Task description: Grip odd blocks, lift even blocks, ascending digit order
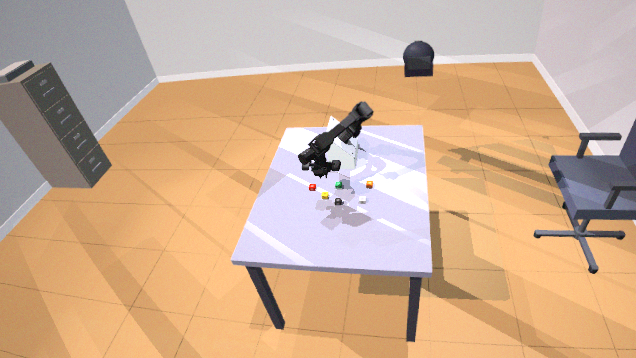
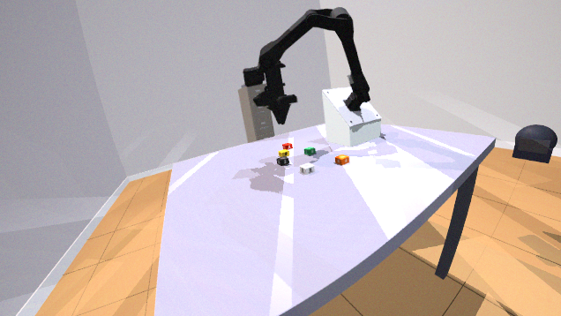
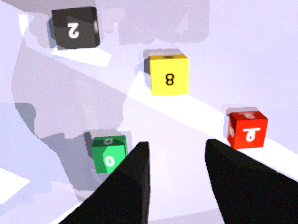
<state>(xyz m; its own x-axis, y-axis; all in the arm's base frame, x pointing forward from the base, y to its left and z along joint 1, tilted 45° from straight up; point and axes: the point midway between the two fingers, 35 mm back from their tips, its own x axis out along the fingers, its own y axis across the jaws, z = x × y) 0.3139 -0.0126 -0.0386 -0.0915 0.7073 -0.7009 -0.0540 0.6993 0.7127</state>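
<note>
Right now the yellow block is 10 mm to the right of my gripper tip and 110 mm below it. Round my gripper tip: red block (50 mm behind, 90 mm to the right, 110 mm below); green block (80 mm behind, 50 mm to the left, 110 mm below); black block (40 mm ahead, 70 mm to the left, 110 mm below).
</note>
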